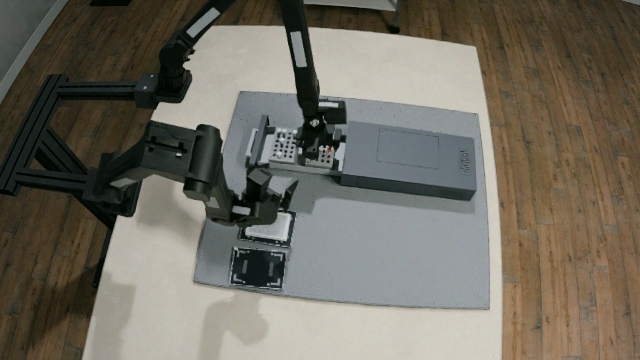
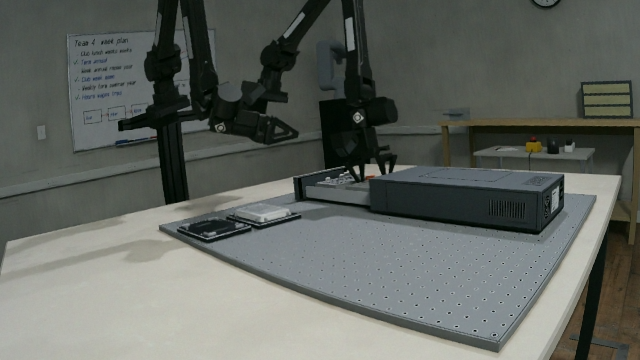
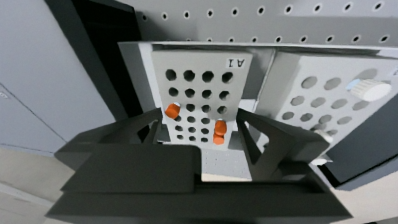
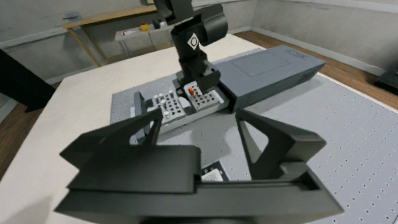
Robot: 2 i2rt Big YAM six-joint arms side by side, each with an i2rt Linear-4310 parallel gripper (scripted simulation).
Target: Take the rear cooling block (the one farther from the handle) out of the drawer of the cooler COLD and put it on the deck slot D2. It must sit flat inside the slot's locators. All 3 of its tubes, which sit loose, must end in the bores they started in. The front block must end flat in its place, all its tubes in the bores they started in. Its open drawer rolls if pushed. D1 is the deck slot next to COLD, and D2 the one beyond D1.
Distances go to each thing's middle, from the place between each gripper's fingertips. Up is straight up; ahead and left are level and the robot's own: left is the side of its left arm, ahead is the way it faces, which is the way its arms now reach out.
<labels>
I see the cooling block [image 3: 208, 84] 2 cm below my left hand. Round my left hand: drawer [image 4: 224, 101]: 8 cm behind, 1 cm to the right, 1 cm below; deck slot D2 [image 1: 257, 274]: 43 cm to the right, 10 cm behind, 4 cm below.
Now: the drawer 20 mm behind my right hand [image 2: 293, 133], 190 mm to the left of it and 160 mm below it. Round my right hand: deck slot D2: 30 mm behind, 220 mm to the right, 200 mm below; cooling block: 60 mm ahead, 200 mm to the left, 170 mm below.
</labels>
